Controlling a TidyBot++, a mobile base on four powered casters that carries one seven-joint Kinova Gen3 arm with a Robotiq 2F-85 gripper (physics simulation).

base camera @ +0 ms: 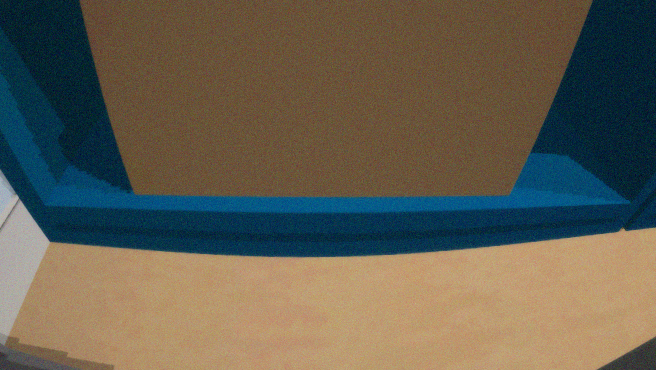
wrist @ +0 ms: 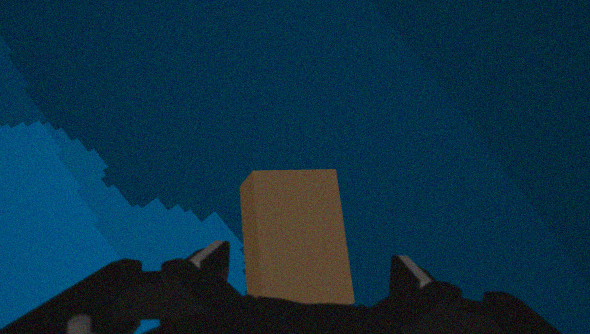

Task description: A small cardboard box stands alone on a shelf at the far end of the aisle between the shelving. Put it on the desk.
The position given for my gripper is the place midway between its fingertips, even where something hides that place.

In view: my gripper [wrist: 308, 266] and a brown cardboard box [wrist: 295, 248].
The base camera view misses the brown cardboard box: it is out of frame.
